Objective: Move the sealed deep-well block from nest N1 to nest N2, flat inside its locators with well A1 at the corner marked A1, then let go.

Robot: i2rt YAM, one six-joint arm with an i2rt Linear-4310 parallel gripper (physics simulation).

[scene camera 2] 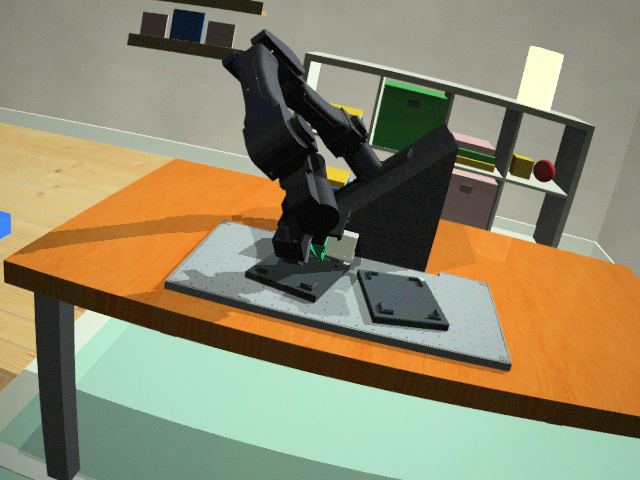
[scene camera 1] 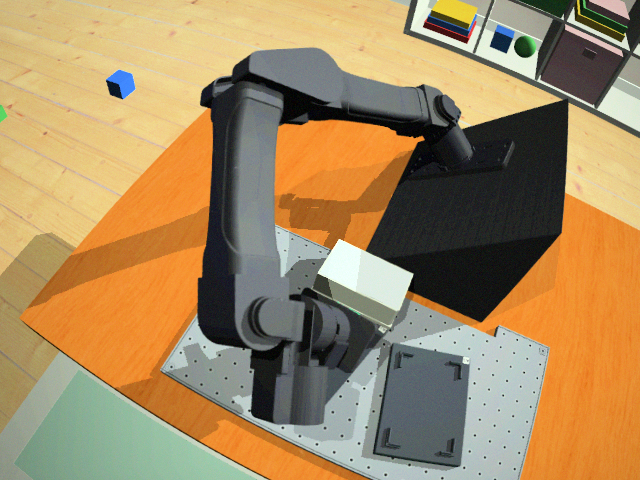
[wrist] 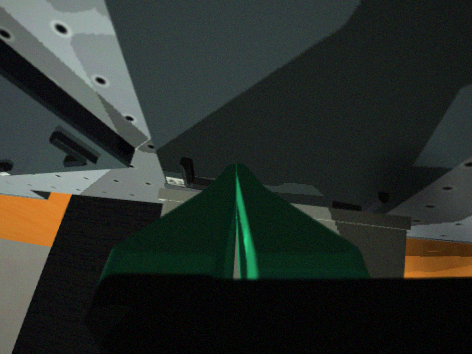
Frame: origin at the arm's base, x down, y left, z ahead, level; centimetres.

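Seen in the pictures: gripper, between the fingertips: (scene camera 2: 321,259) (scene camera 1: 348,333) (wrist: 236,177); arm's base, origin of its link: (scene camera 2: 373,177) (scene camera 1: 459,162).
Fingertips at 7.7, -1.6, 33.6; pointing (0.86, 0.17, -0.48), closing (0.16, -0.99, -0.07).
Observation:
Offsets run from my fingertips to a thing's top centre, as dx, dy, dz. "*": to the spot under its first point. Level surfaces: height alone.
The pale deep-well block {-3.6, -2.1, -8.1} (scene camera 1: 369,276) (scene camera 2: 343,248) (wrist: 372,242) is at the rear edge of the left dark nest {+0.6, -2.5, +2.8} (scene camera 2: 284,281) (wrist: 200,55), on the side towards the black pedestal. The fingers partly hide it in the wrist view. My gripper (scene camera 2: 318,256) (wrist: 236,177) is shut with its green fingertips together and nothing between them. It is low over the left nest, in front of the block; whether the tips touch the block cannot be told. The right nest {+0.6, +14.5, +2.7} (scene camera 1: 423,408) (scene camera 2: 403,297) holds no block and shows its corner locators and a small corner tag {* +1.1, +17.0, -6.2} (scene camera 1: 465,360). Well A1 cannot be made out.
Both nests lie on a grey perforated plate (scene camera 1: 506,392) (scene camera 2: 465,330) on the orange table {dx +3.6} (scene camera 1: 155,222) (scene camera 2: 558,320). The black pedestal (scene camera 1: 480,206) (scene camera 2: 403,222) stands close behind the block. The arm (scene camera 1: 242,180) (scene camera 2: 263,93) reaches above the left nest. A shelf unit (scene camera 2: 573,170) stands beyond the table.

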